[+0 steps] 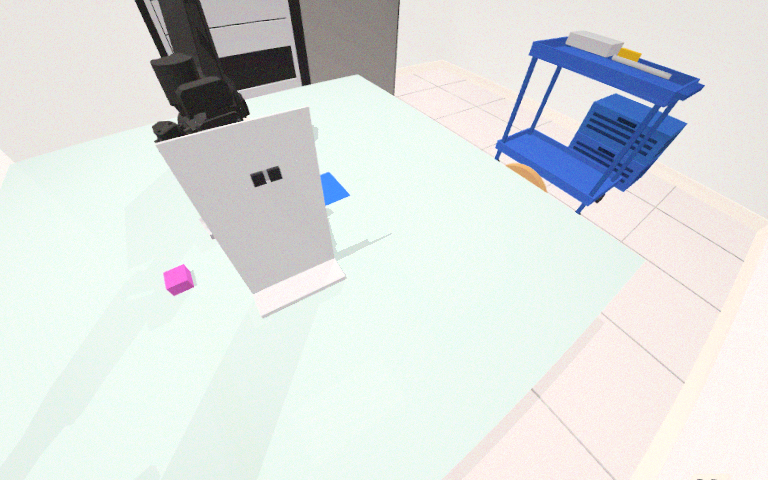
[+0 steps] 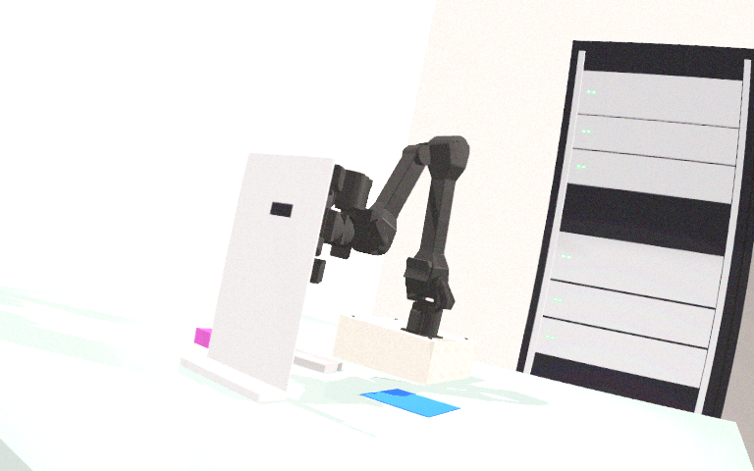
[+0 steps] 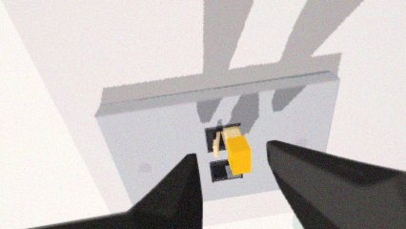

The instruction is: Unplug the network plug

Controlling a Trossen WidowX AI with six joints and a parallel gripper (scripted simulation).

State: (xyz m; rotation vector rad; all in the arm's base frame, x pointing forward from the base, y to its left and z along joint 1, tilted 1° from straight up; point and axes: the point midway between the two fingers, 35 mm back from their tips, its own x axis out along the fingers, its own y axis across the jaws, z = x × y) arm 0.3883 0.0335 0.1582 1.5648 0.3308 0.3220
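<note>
The network plug lies 10 mm ahead of my gripper tip. The rest, counted from my gripper tip: blue marked square: 220 mm behind, 110 mm to the left, 250 mm below; white upright panel: 30 mm ahead, 10 mm to the left, 100 mm below.
</note>
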